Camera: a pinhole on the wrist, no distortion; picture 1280 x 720 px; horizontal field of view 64.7 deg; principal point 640.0 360.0 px. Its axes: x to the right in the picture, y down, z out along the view. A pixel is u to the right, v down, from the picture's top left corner.
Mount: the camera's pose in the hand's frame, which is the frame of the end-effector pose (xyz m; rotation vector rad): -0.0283 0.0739 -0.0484 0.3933 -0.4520 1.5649
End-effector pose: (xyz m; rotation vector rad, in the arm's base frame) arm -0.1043 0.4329 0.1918 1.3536 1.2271 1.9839
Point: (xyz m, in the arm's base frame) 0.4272 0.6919 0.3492
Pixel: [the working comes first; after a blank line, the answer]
In the camera's frame: 0.3233 -0.1065 0.5647

1219 169
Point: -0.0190 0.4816 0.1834
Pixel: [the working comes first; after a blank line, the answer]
In the camera's frame: -0.0096 -0.0286 0.1724

584 192
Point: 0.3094 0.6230 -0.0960
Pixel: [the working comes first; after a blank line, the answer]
In the camera's frame: -0.0722 0.1380 0.5898

516 596
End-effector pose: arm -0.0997 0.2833 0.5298 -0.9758 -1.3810 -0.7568
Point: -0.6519 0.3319 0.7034
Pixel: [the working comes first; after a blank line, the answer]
In the camera's frame: -0.3286 -0.1640 0.5643

52 66
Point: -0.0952 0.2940 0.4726
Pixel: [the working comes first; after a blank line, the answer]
In the camera's frame: -0.0187 0.0256 0.0819

410 675
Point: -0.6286 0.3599 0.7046
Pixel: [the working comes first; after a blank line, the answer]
In the camera's frame: -0.2932 -0.1714 0.5599

111 51
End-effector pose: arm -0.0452 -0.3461 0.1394 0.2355 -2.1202 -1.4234
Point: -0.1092 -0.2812 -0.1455
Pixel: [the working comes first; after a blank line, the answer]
In the camera's frame: -0.1573 0.0476 0.3431

177 500
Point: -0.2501 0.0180 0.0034
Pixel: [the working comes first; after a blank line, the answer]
In the camera's frame: 0.1828 -0.0071 0.4567

1044 344
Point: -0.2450 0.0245 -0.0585
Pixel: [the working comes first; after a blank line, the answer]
In the camera's frame: 0.1494 0.0224 0.5005

942 405
